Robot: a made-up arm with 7 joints. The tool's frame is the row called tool.
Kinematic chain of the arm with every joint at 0, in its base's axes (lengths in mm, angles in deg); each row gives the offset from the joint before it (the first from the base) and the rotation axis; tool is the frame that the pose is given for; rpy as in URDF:
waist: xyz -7 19 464 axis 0.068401 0.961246 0.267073
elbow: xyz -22 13 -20 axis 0.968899 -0.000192 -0.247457
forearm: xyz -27 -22 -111 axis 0.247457 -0.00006 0.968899
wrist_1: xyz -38 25 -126 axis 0.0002 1 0.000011
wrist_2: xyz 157 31 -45 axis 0.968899 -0.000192 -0.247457
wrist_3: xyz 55 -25 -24 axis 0.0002 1 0.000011
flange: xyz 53 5 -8 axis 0.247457 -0.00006 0.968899
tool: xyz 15 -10 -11 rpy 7.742 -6.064 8.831
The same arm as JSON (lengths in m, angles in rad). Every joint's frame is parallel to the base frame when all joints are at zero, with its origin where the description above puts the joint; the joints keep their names.
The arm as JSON. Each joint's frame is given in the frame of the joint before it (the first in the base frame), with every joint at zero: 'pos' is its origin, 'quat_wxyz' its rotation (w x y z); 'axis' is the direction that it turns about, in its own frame. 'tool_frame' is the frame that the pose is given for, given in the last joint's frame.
{
  "length_unit": "m",
  "angle_unit": "rad",
  "joints": [
    {
      "joint": "waist",
      "pos": [
        -0.007,
        0.019,
        0.464
      ],
      "quat_wxyz": [
        1.0,
        0.0,
        0.0,
        0.0
      ],
      "axis": [
        0.068403,
        0.961235,
        0.26711
      ]
    },
    {
      "joint": "elbow",
      "pos": [
        -0.022,
        0.013,
        -0.02
      ],
      "quat_wxyz": [
        1.0,
        0.0,
        0.0,
        0.0
      ],
      "axis": [
        0.968889,
        -0.0002,
        -0.247497
      ]
    },
    {
      "joint": "forearm",
      "pos": [
        -0.027,
        -0.022,
        -0.111
      ],
      "quat_wxyz": [
        1.0,
        0.0,
        0.0,
        0.0
      ],
      "axis": [
        0.247497,
        -0.0001,
        0.968889
      ]
    },
    {
      "joint": "wrist_1",
      "pos": [
        -0.038,
        0.025,
        -0.126
      ],
      "quat_wxyz": [
        1.0,
        0.0,
        0.0,
        0.0
      ],
      "axis": [
        0.0002,
        1.0,
        0.0
      ]
    },
    {
      "joint": "wrist_2",
      "pos": [
        0.157,
        0.031,
        -0.045
      ],
      "quat_wxyz": [
        1.0,
        0.0,
        0.0,
        0.0
      ],
      "axis": [
        0.968889,
        -0.0002,
        -0.247497
      ]
    },
    {
      "joint": "wrist_3",
      "pos": [
        0.055,
        -0.025,
        -0.024
      ],
      "quat_wxyz": [
        1.0,
        0.0,
        0.0,
        0.0
      ],
      "axis": [
        0.0002,
        1.0,
        0.0
      ]
    },
    {
      "joint": "flange",
      "pos": [
        0.053,
        0.005,
        -0.008
      ],
      "quat_wxyz": [
        1.0,
        0.0,
        0.0,
        0.0
      ],
      "axis": [
        0.247497,
        -0.0001,
        0.968889
      ]
    }
  ],
  "tool_frame": {
    "pos": [
      0.015,
      -0.01,
      -0.011
    ],
    "quat_wxyz": [
      0.99309,
      0.071279,
      -0.047426,
      0.080266
    ]
  }
}

